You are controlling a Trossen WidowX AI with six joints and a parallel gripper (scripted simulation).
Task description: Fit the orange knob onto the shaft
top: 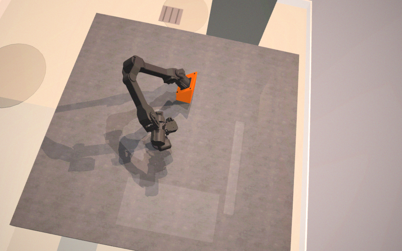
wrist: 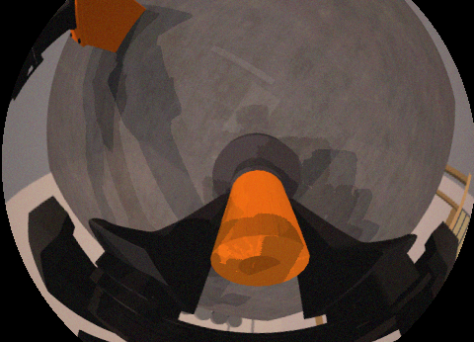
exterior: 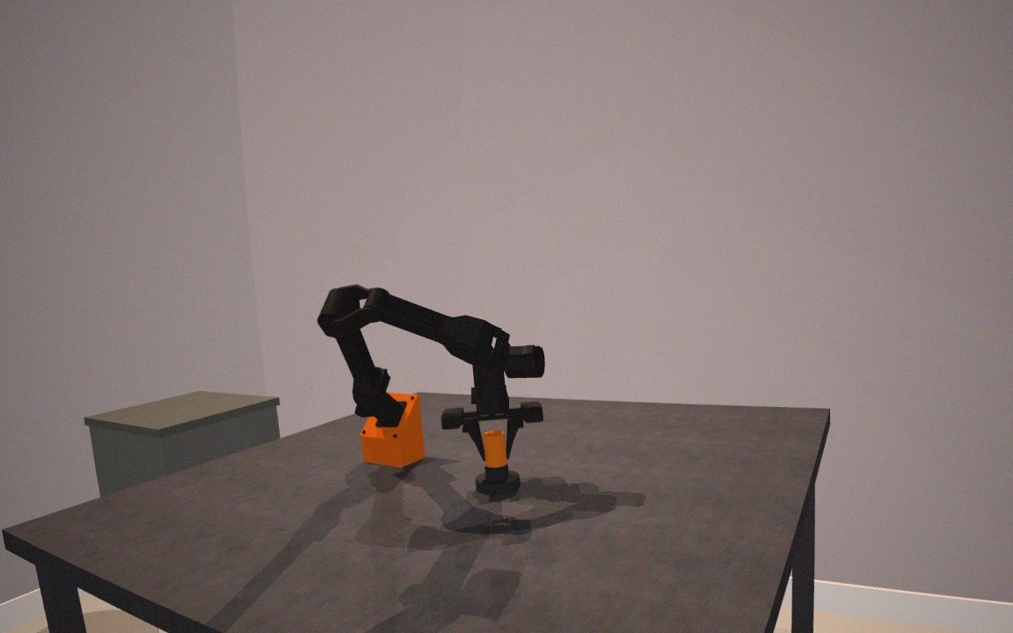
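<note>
My gripper tip is 2 cm below the orange knob. The rest, counted from my gripper tip: dark round pedestal 2 cm below.
</note>
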